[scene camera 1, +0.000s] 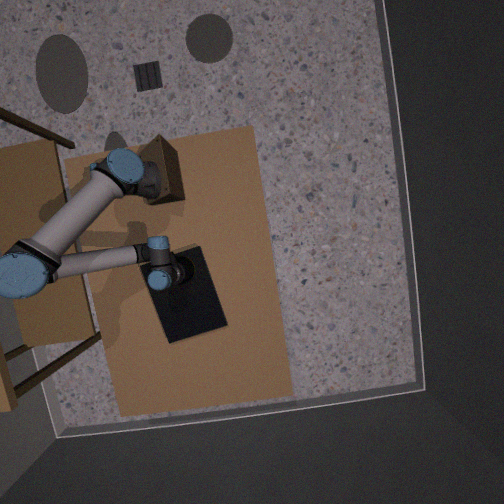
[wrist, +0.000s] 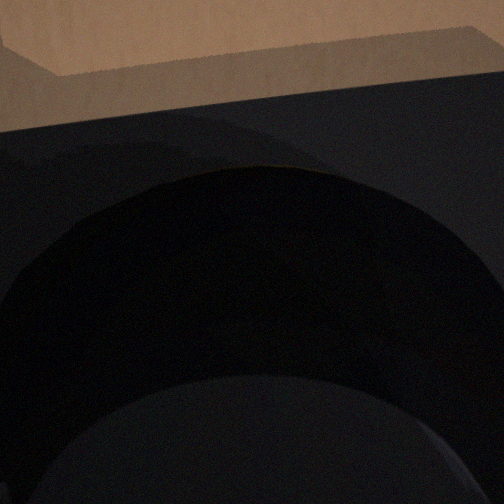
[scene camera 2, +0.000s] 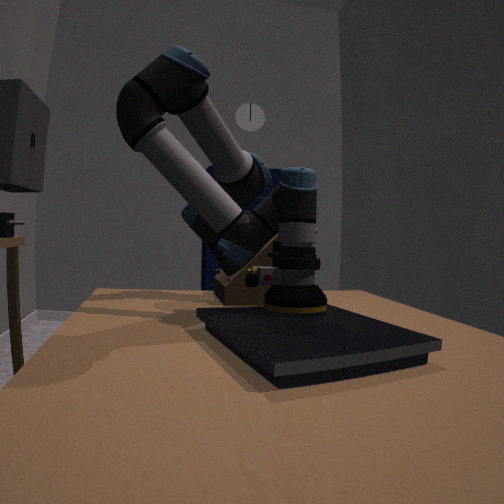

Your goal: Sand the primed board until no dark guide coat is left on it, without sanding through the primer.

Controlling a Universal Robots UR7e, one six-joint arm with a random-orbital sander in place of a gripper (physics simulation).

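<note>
The board is a flat rectangular slab lying at an angle on the wooden table. Its top is dark all over in both scene views, with no lighter patch showing. The slab also shows in scene camera 2. The sander, black with a yellow rim, stands upright with its pad flat on the board near the corner closest to the arm's base. From above the sander sits at the board's upper left end. In the wrist view the round pad fills the lower frame, with dark board beyond it.
The brown table carries the arm's wooden pedestal behind the board. A second wooden table stands at the left. A grey box hangs at the left in scene camera 2. A kerb borders the floor.
</note>
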